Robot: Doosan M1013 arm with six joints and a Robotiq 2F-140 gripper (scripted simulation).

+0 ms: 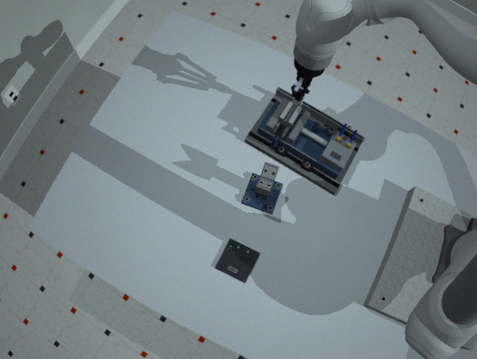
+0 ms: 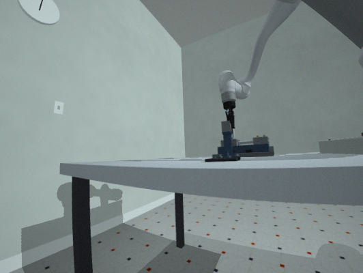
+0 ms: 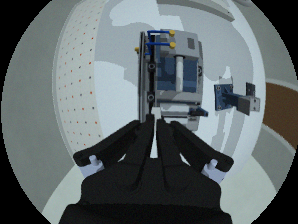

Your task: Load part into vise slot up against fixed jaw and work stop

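Right now my hand is 4 cm to the right of the part, 4 cm above it and 1 cm short of it. Also, from my hand: vise 10 cm below, 6 cm to the left, 6 cm behind; then air cylinder 15 cm behind, 8 cm to the left, 6 cm below.
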